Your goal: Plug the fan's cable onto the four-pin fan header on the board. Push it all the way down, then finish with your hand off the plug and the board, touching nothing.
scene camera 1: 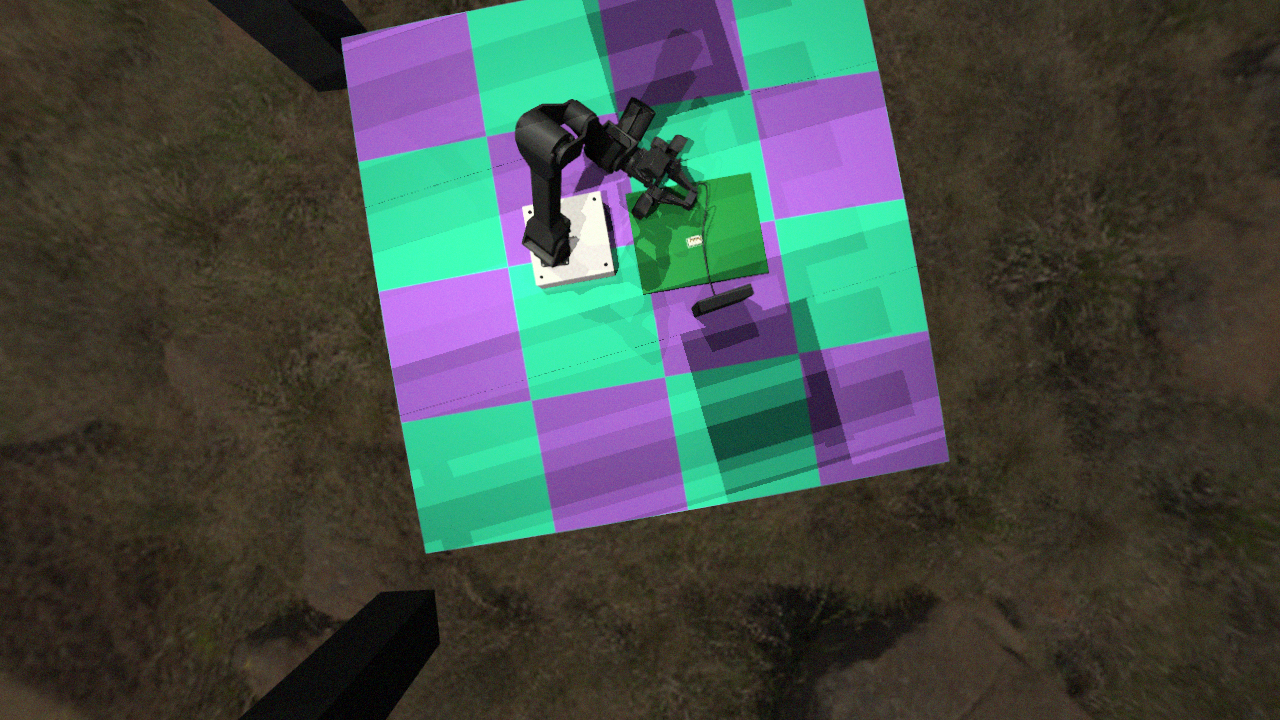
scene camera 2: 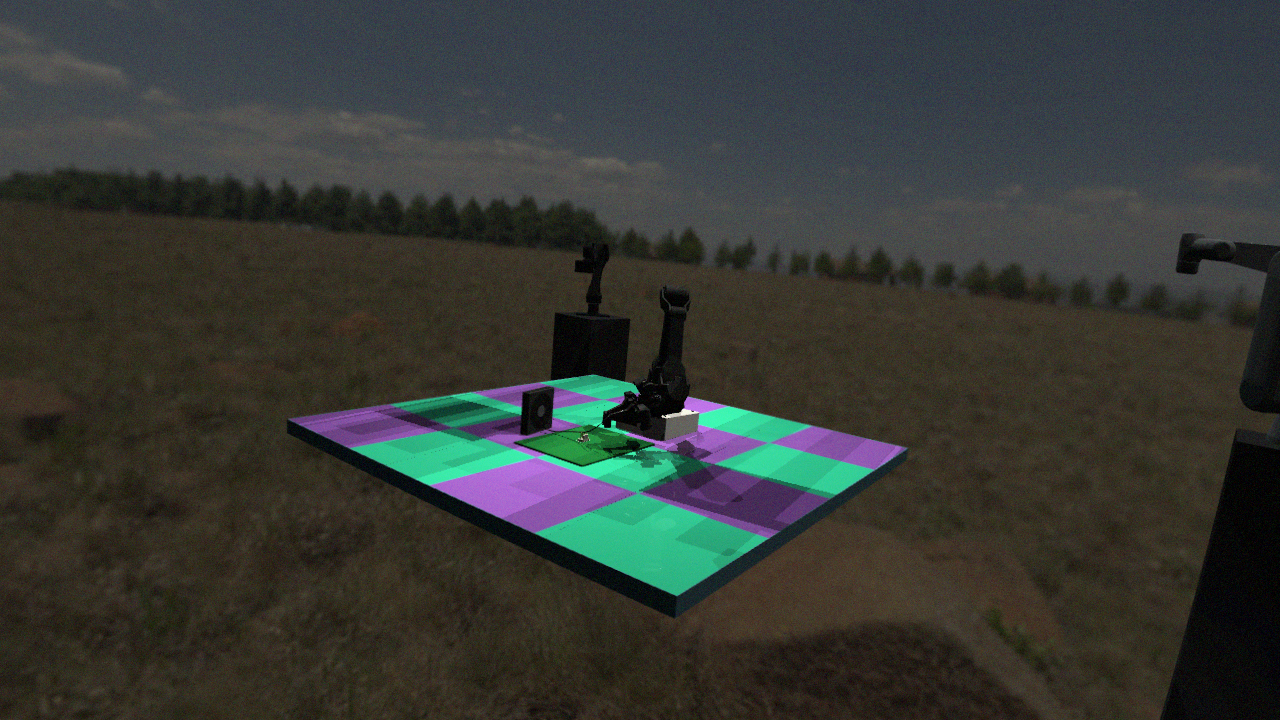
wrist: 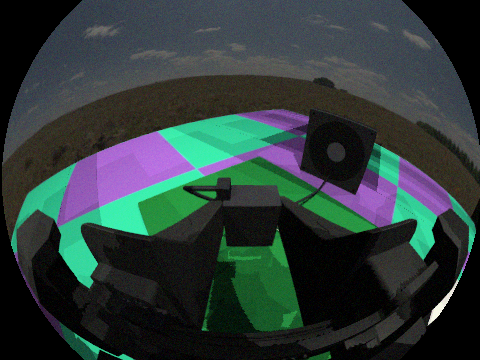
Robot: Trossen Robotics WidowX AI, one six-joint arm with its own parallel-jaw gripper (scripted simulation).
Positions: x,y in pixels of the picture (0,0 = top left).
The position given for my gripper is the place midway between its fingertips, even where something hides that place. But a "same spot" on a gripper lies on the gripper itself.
My gripper shows in scene camera 1 (691,199), in scene camera 2 and in the wrist view. One and the same spot on a green board: (wrist: 252,291) is (scene camera 2: 612,445). The same spot on my gripper: (wrist: 335,272) is (scene camera 2: 627,405).
